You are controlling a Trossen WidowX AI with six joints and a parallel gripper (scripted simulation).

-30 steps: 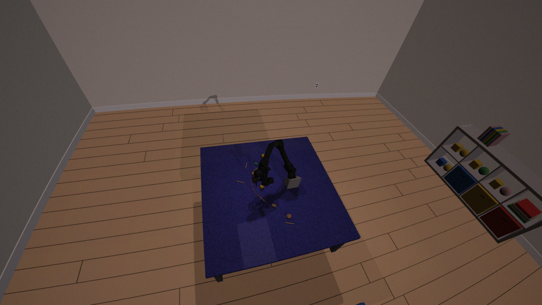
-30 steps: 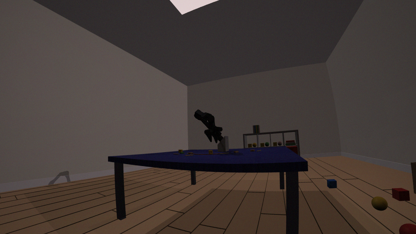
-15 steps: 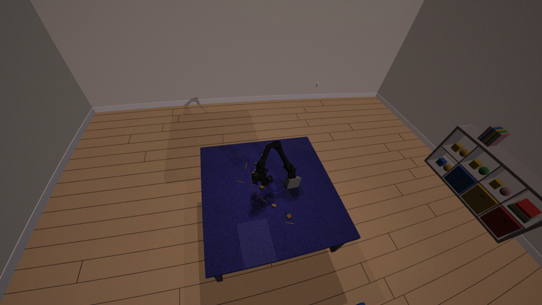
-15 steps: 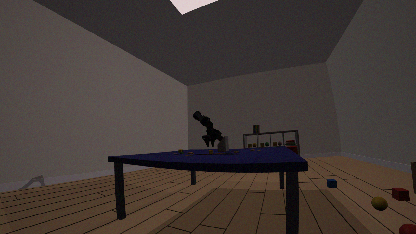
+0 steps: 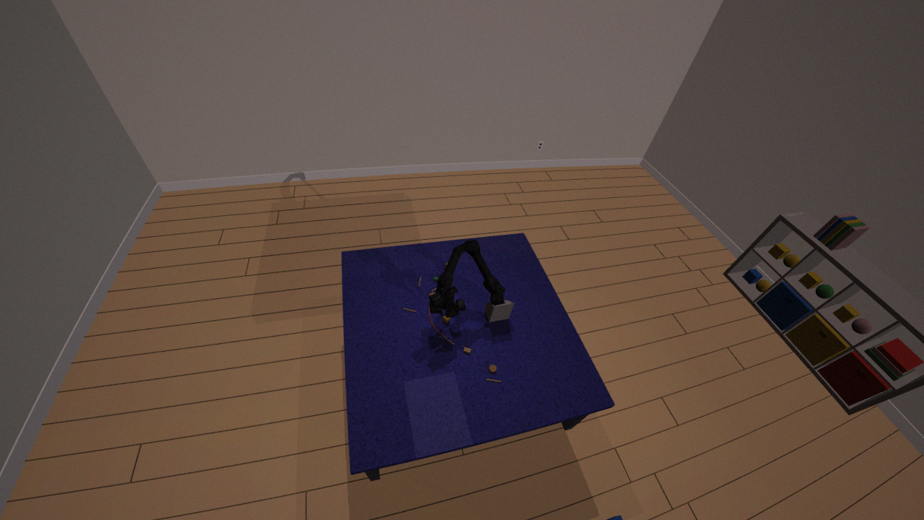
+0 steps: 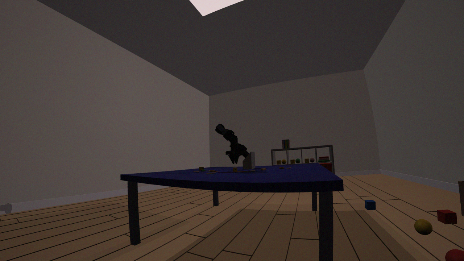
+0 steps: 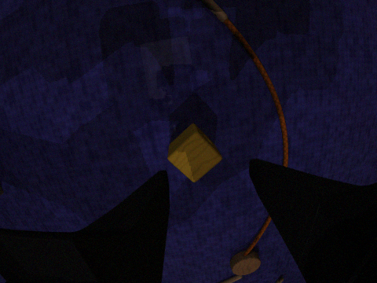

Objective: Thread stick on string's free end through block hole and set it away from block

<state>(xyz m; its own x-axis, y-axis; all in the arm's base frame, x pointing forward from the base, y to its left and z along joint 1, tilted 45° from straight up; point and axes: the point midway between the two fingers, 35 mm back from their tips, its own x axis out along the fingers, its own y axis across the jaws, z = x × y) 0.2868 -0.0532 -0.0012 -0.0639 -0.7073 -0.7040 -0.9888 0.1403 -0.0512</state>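
Now: the small wooden block 210 mm to the left of my gripper tip, 50 mm below it and 50 mm behind it. From my gripper tip the other things lie so: green piece 300 mm to the right, 50 mm below, 30 mm behind.
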